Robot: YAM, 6 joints.
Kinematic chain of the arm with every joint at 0, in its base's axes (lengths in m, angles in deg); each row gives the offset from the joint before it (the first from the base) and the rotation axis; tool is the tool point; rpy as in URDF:
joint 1: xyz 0 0 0.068 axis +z
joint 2: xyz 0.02 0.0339 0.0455 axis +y
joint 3: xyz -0.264 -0.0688 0 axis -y
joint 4: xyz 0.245 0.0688 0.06 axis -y
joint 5: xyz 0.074 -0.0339 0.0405 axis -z
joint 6: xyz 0.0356 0 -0.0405 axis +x
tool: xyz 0 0 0 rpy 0 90 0
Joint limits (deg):
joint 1: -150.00..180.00
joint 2: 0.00..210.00
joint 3: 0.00..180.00
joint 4: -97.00..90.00
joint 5: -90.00..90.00
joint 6: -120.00..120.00
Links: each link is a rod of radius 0.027 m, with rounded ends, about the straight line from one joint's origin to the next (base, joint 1, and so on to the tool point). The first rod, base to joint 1, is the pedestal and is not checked.
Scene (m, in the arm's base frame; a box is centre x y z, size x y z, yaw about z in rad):
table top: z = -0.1
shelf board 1: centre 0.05 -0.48 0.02 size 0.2 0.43 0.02 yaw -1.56
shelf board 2: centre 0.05 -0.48 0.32 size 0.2 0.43 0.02 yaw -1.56
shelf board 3: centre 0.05 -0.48 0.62 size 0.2 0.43 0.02 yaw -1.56
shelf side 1: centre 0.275 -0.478 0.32 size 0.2 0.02 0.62 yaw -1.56
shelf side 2: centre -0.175 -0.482 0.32 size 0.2 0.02 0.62 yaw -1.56
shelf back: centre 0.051 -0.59 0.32 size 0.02 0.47 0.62 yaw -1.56
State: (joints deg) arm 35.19 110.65 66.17 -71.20 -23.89 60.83
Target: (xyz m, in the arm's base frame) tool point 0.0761 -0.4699 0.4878
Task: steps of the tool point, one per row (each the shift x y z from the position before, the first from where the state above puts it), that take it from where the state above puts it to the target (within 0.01 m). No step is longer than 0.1 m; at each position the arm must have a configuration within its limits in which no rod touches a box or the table.
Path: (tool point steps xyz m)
1: 0.0580 -0.0519 0.0302
2: 0.0407 -0.0705 0.0359
3: 0.0171 -0.0824 0.0410
4: -0.0104 -0.0851 0.0451
5: -0.0376 -0.0776 0.0484
6: -0.0607 -0.0602 0.0503
7: -0.0759 -0.0351 0.0510
8: -0.0806 -0.0057 0.0502
9: 0.0045 -0.0635 0.0107
10: 0.0007 -0.0597 -0.0001
11: -0.0033 -0.0535 -0.0106

